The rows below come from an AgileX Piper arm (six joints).
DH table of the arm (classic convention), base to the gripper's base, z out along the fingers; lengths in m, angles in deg. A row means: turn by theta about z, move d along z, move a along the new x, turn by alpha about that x. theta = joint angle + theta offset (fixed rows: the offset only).
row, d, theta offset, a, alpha
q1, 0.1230, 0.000, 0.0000, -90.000
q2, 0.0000, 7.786, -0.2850, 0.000
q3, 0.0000, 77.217, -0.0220, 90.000
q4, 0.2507, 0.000, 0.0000, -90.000
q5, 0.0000, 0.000, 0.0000, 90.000
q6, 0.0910, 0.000, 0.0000, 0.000
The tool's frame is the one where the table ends.
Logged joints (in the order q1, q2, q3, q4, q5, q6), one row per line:
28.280, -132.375, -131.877, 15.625, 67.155, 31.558
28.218, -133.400, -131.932, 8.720, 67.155, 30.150
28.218, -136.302, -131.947, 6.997, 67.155, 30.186
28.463, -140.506, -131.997, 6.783, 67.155, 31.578
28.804, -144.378, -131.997, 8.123, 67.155, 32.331
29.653, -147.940, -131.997, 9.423, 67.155, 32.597
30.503, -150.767, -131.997, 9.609, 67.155, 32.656
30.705, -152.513, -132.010, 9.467, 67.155, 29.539
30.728, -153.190, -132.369, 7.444, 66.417, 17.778
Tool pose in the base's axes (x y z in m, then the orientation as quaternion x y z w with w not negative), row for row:
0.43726, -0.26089, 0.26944, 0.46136, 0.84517, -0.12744, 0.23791
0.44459, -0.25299, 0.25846, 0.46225, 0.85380, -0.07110, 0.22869
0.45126, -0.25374, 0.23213, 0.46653, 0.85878, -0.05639, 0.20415
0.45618, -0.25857, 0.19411, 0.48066, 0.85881, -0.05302, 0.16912
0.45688, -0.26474, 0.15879, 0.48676, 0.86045, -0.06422, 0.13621
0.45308, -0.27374, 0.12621, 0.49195, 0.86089, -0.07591, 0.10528
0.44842, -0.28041, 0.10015, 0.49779, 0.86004, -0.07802, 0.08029
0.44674, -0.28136, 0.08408, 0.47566, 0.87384, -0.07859, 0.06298
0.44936, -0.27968, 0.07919, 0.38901, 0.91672, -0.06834, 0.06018
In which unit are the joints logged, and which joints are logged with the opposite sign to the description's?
The joints are logged in degrees. Opposite sign: q1, q2, q4.
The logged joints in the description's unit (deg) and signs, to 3 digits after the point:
-28.280, 132.375, -131.877, -15.625, 67.155, 31.558
-28.218, 133.400, -131.932, -8.720, 67.155, 30.150
-28.218, 136.302, -131.947, -6.997, 67.155, 30.186
-28.463, 140.506, -131.997, -6.783, 67.155, 31.578
-28.804, 144.378, -131.997, -8.123, 67.155, 32.331
-29.653, 147.940, -131.997, -9.423, 67.155, 32.597
-30.503, 150.767, -131.997, -9.609, 67.155, 32.656
-30.705, 152.513, -132.010, -9.467, 67.155, 29.539
-30.728, 153.190, -132.369, -7.444, 66.417, 17.778

